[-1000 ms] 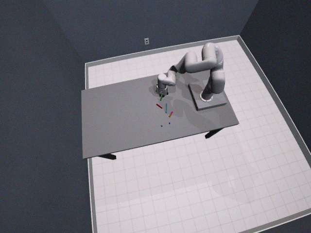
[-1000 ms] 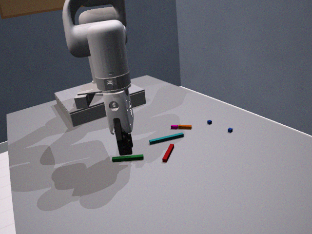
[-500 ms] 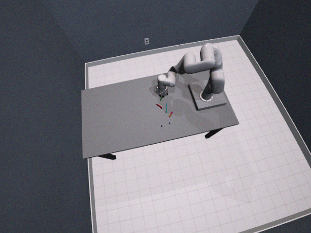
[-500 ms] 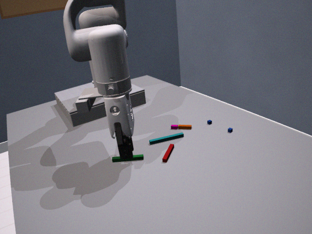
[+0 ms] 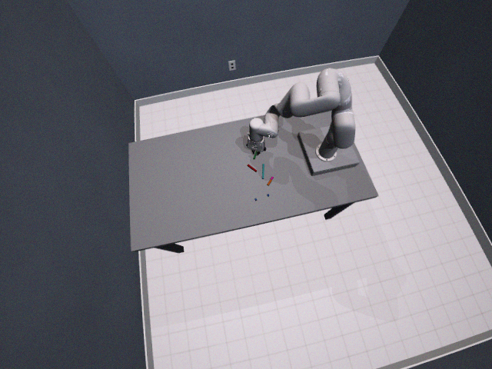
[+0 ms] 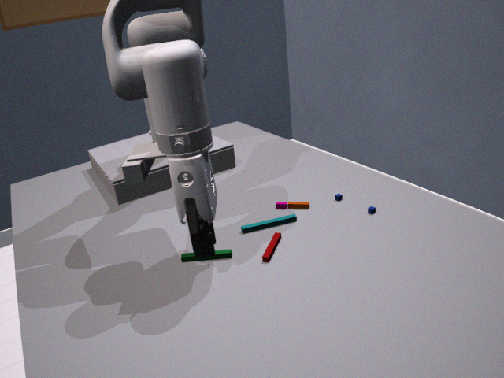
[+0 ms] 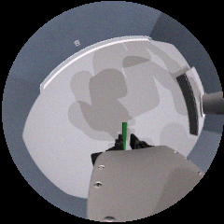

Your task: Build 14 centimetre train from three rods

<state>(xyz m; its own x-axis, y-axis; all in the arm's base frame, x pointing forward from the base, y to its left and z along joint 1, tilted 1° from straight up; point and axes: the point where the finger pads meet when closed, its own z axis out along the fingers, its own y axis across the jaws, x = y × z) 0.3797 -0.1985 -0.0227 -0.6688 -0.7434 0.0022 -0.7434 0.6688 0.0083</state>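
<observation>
Now: the green rod 3 cm below my hand. From my hand the other things lie so: red rod: 7 cm ahead, 8 cm to the left, 3 cm below; turquoise rod: 1 cm ahead, 13 cm to the left, 3 cm below; magenta rod: 2 cm behind, 20 cm to the left, 3 cm below.
</observation>
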